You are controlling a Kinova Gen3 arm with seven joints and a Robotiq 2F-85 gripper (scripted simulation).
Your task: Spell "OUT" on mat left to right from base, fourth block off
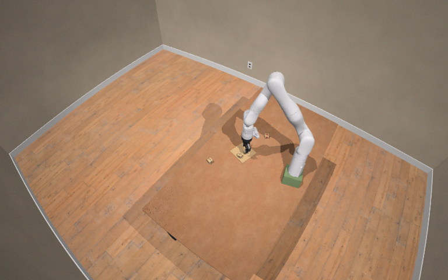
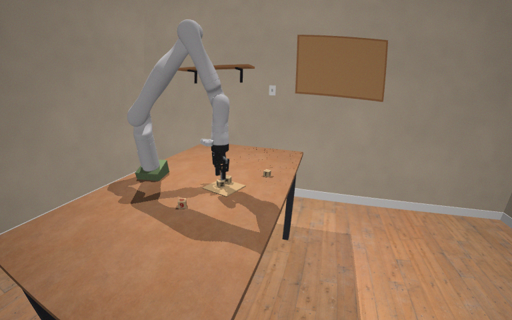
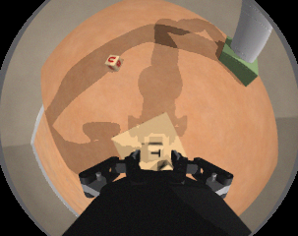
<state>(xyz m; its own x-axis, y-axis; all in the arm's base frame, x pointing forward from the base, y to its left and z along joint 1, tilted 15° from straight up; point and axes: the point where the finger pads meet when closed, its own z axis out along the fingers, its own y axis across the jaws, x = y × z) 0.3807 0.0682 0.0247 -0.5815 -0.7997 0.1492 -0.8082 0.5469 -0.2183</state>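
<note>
Right now the tan mat is 1 cm ahead of my hand and 6 cm below it. From my hand the other things lie so: letter block: 1 cm ahead, 5 cm to the left, 4 cm below.
</note>
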